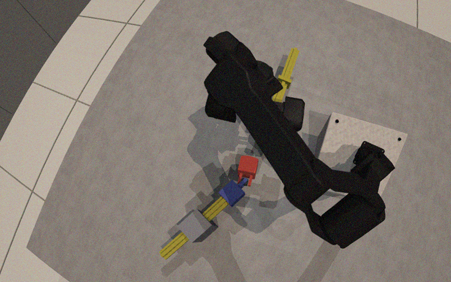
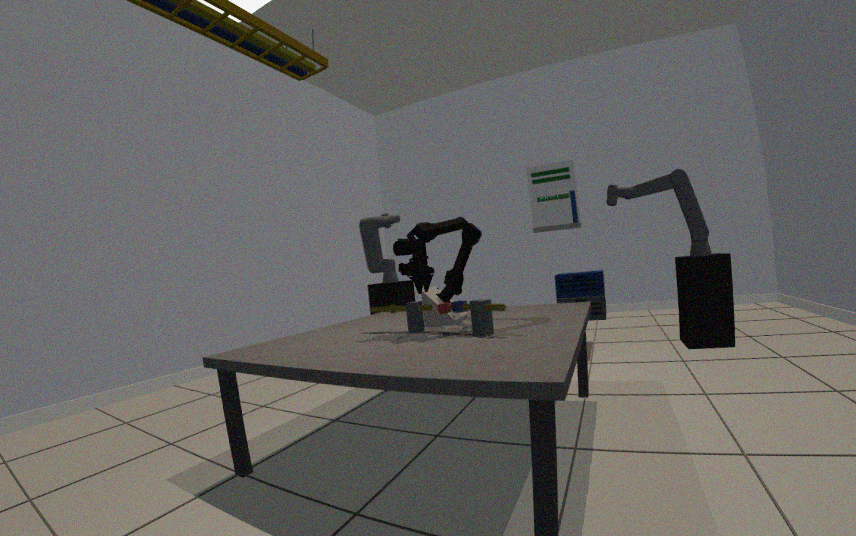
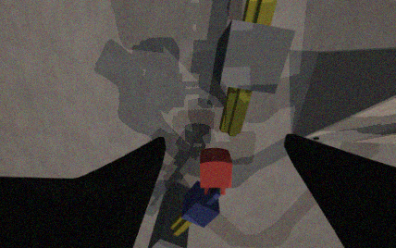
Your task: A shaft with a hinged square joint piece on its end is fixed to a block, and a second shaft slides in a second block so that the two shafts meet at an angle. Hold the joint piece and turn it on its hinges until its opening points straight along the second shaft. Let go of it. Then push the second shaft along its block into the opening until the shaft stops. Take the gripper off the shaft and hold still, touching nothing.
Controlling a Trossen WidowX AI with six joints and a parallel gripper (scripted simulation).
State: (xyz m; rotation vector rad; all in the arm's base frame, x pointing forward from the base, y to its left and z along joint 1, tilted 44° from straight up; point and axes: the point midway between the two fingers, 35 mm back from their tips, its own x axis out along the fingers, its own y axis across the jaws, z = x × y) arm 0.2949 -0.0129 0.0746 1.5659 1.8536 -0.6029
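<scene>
The dark red joint piece is 9 cm to the left of my gripper tip, 7 cm below it and 1 cm behind it.
</scene>
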